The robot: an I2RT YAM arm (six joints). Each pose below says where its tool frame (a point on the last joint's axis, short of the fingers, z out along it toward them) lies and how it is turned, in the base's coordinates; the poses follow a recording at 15 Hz.
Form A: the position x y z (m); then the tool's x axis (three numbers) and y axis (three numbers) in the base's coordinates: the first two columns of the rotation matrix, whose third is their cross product.
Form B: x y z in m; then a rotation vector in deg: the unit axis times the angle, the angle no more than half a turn. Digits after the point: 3 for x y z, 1 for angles.
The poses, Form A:
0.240 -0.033 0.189 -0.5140 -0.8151 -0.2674 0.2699 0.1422 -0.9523
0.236 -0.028 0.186 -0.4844 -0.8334 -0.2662 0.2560 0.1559 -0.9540
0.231 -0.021 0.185 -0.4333 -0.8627 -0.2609 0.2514 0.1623 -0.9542
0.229 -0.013 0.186 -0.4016 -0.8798 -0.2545 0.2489 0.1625 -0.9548
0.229 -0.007 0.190 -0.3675 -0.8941 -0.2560 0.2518 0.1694 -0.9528
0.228 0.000 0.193 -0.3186 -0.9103 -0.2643 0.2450 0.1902 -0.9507
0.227 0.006 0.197 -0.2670 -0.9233 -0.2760 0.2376 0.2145 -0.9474
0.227 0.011 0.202 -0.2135 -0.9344 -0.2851 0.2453 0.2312 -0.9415
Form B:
0.240 -0.033 0.189 -31.6 87.4 -87.7
0.236 -0.028 0.186 -33.4 86.8 -85.8
0.231 -0.021 0.185 -35.7 84.6 -83.7
0.229 -0.013 0.186 -37.2 83.1 -82.5
0.229 -0.007 0.190 -38.1 81.5 -81.1
0.228 0.000 0.193 -39.6 80.1 -78.4
0.227 0.006 0.197 -40.9 78.7 -75.5
0.227 0.011 0.202 -41.6 76.4 -73.2

